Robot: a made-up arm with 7 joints. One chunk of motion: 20 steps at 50 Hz.
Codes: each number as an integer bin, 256 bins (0 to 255) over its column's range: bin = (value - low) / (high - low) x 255, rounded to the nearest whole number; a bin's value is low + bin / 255 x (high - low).
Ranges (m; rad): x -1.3..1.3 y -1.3..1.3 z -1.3..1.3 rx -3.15..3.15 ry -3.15..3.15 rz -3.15..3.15
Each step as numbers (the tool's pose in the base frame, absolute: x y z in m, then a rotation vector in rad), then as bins.
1 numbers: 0.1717 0.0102 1.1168 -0.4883 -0.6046 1.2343
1 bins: 144 129 237 108 103 177
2 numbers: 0.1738 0.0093 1.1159 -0.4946 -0.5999 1.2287
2 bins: 145 128 237 107 103 177
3 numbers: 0.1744 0.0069 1.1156 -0.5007 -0.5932 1.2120
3 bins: 145 128 237 107 103 177
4 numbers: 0.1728 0.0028 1.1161 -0.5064 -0.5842 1.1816
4 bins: 144 128 237 107 104 175
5 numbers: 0.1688 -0.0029 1.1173 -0.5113 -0.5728 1.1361
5 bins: 144 127 237 107 104 173
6 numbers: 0.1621 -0.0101 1.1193 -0.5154 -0.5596 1.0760
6 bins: 143 127 237 107 105 171
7 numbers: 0.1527 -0.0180 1.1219 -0.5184 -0.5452 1.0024
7 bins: 142 126 238 107 105 168
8 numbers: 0.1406 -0.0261 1.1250 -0.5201 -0.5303 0.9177
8 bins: 141 125 238 106 106 165
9 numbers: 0.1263 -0.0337 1.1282 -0.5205 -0.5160 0.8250
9 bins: 140 124 238 106 107 161
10 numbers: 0.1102 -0.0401 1.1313 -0.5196 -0.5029 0.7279
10 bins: 138 124 238 106 107 157
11 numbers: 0.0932 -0.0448 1.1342 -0.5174 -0.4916 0.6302
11 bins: 137 123 239 107 108 153
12 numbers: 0.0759 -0.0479 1.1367 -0.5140 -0.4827 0.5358
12 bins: 135 123 239 107 108 149
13 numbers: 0.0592 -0.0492 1.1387 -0.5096 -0.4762 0.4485
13 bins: 133 123 239 107 108 146
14 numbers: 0.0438 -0.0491 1.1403 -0.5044 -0.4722 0.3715
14 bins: 132 123 239 107 108 143
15 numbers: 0.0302 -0.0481 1.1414 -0.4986 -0.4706 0.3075
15 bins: 130 123 239 107 108 140
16 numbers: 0.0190 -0.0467 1.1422 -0.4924 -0.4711 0.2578
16 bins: 129 123 240 108 108 138
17 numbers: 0.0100 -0.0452 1.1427 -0.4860 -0.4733 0.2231
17 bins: 128 123 240 108 108 137
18 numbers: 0.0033 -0.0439 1.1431 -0.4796 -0.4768 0.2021
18 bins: 128 123 240 108 108 136
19 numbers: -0.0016 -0.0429 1.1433 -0.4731 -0.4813 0.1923
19 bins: 127 123 240 108 108 135
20 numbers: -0.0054 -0.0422 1.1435 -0.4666 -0.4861 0.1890
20 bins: 127 123 240 109 108 135
